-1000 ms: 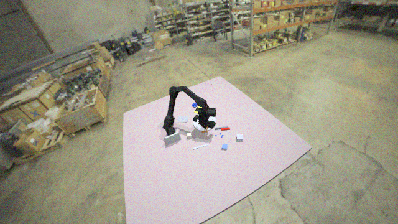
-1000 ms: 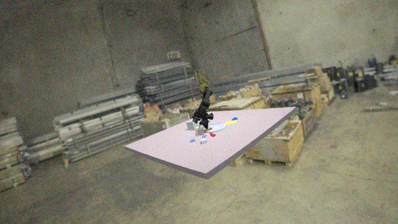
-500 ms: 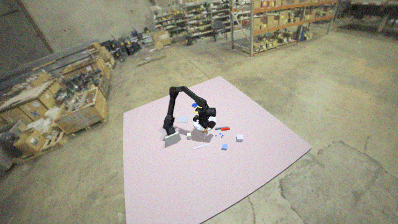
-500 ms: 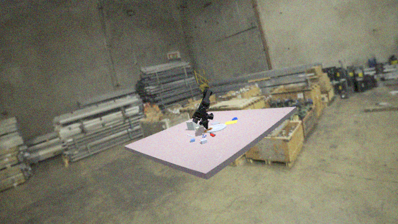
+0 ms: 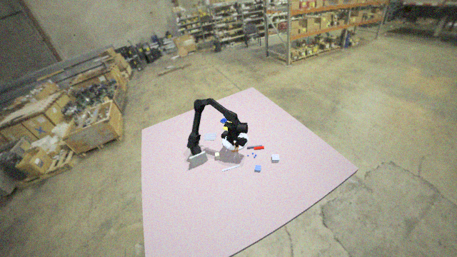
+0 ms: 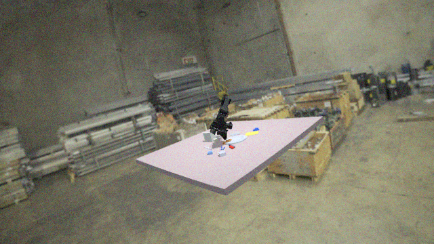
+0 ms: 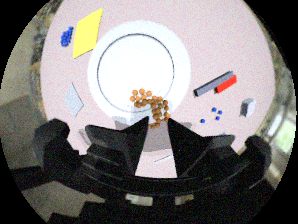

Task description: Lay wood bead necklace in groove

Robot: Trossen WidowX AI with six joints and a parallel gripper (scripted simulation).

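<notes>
Right now my gripper tip is 14 cm past the cream cube, 1 cm to the left of it and 2 cm above it. Round my gripper tip: white stick: 9 cm behind, 14 cm to the right, 3 cm below; red-handled tool: 14 cm ahead, 6 cm to the right, 3 cm below; blue block: 7 cm ahead, 22 cm to the right, 3 cm below.
</notes>
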